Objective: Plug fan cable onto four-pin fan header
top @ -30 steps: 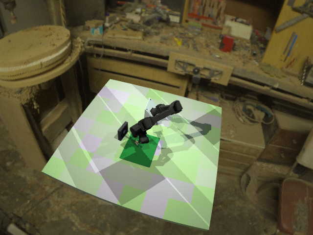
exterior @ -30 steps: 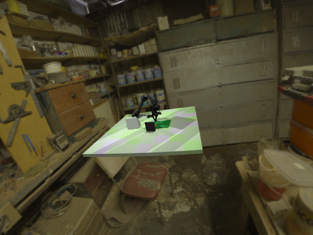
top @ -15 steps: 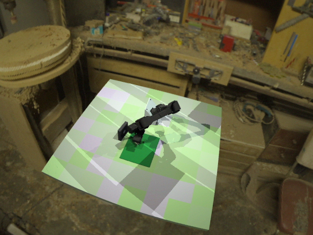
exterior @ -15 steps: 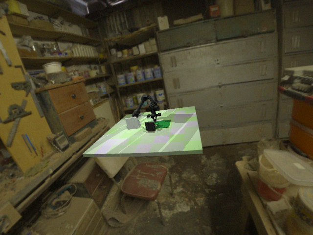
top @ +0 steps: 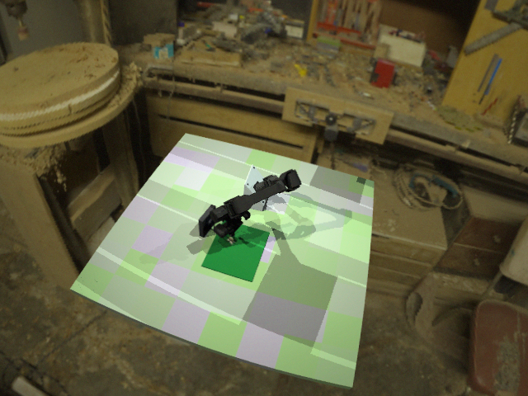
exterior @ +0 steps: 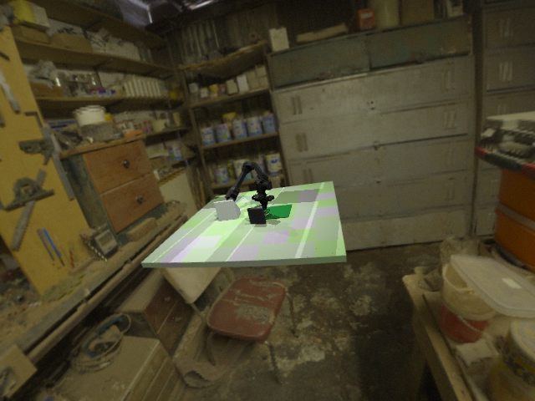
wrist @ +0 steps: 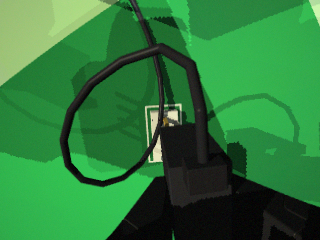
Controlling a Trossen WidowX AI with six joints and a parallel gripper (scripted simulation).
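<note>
Right now my gripper tip is 6 cm above the white four-pin header. From my gripper tip the other things lie so: black fan (13 cm to the right, 2 cm behind); then green board (7 cm below, 4 cm to the left, 3 cm ahead); then fan plug (1 cm to the right, 1 cm above).
</note>
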